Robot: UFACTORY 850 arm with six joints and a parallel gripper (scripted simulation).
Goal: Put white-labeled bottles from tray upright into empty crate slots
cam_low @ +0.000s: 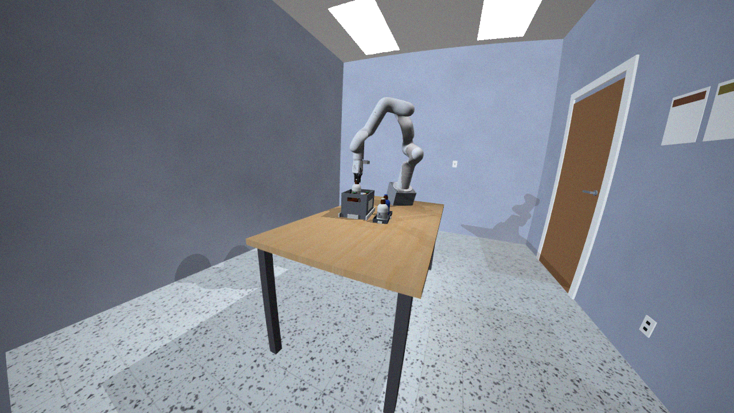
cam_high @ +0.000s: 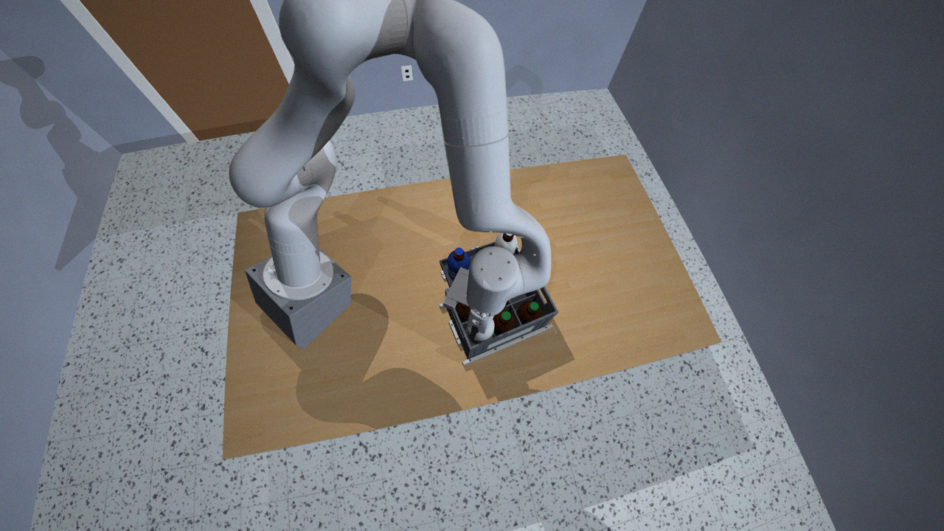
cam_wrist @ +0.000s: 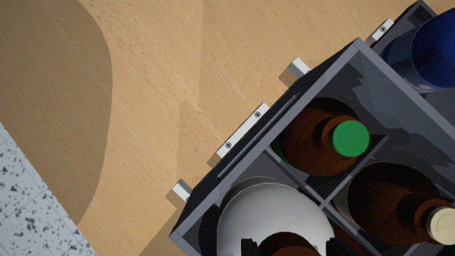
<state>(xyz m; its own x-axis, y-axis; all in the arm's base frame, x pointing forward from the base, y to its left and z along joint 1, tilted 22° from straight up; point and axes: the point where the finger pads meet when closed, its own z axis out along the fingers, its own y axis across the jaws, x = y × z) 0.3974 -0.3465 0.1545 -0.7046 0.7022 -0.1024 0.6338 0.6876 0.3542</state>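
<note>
Now: hand 9 cm short of the crate, 5 cm to the right of it and 17 cm above it. The rest, counted from my hand: blue-labeled bottle: 2 cm ahead, 24 cm to the left, 17 cm below; then dark tray: 11 cm ahead, 25 cm to the left, 24 cm below.
</note>
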